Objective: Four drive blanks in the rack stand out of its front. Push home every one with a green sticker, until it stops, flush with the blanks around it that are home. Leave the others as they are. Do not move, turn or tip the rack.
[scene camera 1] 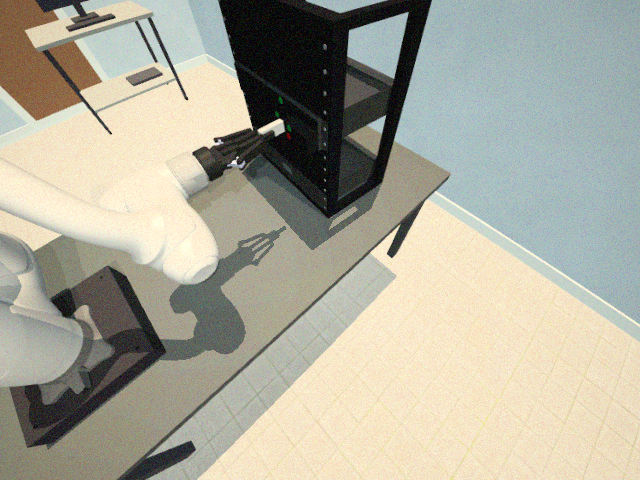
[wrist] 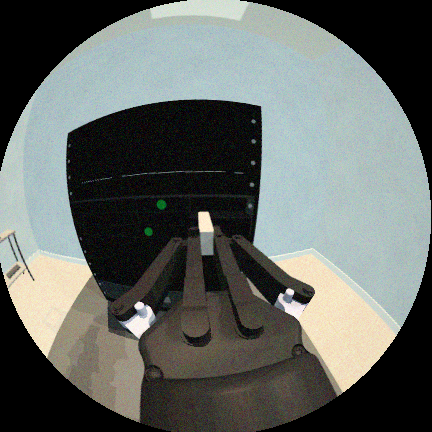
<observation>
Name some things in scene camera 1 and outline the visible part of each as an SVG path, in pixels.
My gripper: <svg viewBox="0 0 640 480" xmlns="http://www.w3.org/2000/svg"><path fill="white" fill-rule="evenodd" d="M284 123L281 119L278 119L259 130L253 127L254 130L247 128L222 137L213 138L215 144L210 149L203 146L193 151L192 155L197 158L204 168L209 181L214 181L221 177L226 169L239 167L239 170L244 170L248 163L267 149L266 142L285 132Z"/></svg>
A black rack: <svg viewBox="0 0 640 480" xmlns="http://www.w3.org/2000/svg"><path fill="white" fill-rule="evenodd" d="M218 0L235 61L235 70L240 88L243 91L252 128L256 127L259 130L278 119L281 119L284 123L285 132L266 142L267 149L261 154L328 219L334 217L336 213L372 189L380 186L385 175L432 0L387 0L343 13L335 12L306 0ZM386 115L377 156L348 136ZM409 12L394 79L347 56L349 30Z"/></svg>
</observation>
